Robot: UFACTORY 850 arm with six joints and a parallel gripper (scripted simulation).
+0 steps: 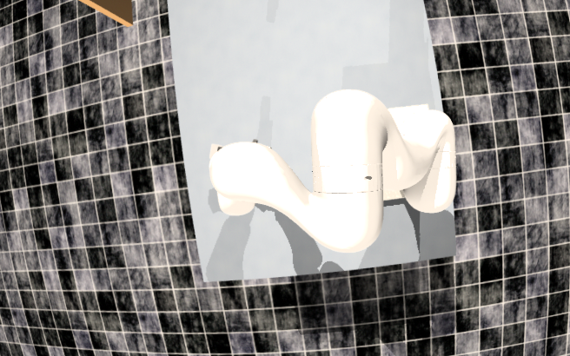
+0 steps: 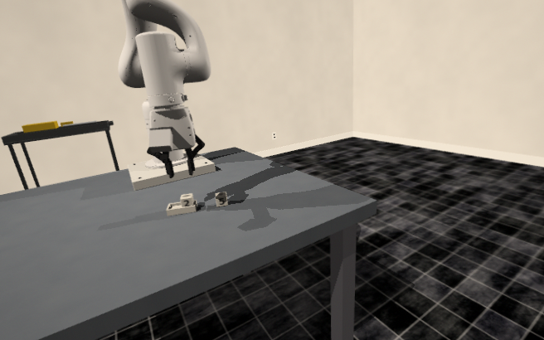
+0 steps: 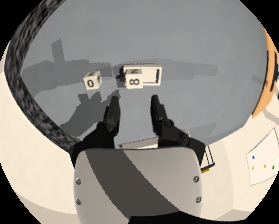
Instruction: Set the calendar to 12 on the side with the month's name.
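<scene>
Now: the calendar tray 11 cm below my hand and 1 cm to the right of it.
</scene>
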